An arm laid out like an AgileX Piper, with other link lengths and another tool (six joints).
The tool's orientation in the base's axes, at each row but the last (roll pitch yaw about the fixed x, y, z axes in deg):
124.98 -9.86 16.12
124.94 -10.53 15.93
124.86 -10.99 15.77
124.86 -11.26 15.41
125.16 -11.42 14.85
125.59 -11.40 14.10
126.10 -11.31 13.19
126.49 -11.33 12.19
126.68 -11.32 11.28
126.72 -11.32 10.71
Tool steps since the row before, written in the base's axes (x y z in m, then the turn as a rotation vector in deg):
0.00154 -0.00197 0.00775 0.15 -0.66 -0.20
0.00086 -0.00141 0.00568 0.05 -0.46 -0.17
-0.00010 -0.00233 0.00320 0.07 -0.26 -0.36
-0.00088 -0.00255 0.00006 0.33 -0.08 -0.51
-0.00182 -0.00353 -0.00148 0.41 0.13 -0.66
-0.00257 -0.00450 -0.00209 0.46 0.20 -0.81
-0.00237 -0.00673 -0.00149 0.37 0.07 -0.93
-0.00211 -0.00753 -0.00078 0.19 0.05 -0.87
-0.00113 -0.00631 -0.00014 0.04 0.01 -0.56
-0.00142 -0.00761 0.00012 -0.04 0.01 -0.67
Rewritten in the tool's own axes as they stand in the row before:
0.00225 0.00746 -0.00238 -0.07 0.23 0.66
0.00147 0.00542 -0.00185 -0.11 0.14 0.46
-0.00011 0.00396 -0.00006 -0.07 -0.14 0.42
-0.00148 0.00156 0.00162 0.19 -0.36 0.45
-0.00290 0.00094 0.00294 0.29 -0.61 0.40
-0.00393 0.00109 0.00382 0.32 -0.77 0.45
-0.00406 0.00297 0.00527 0.19 -0.79 0.59
-0.00373 0.00407 0.00559 0.02 -0.72 0.52
-0.00232 0.00382 0.00459 -0.07 -0.45 0.33
-0.00273 0.00485 0.00538 -0.17 -0.53 0.37

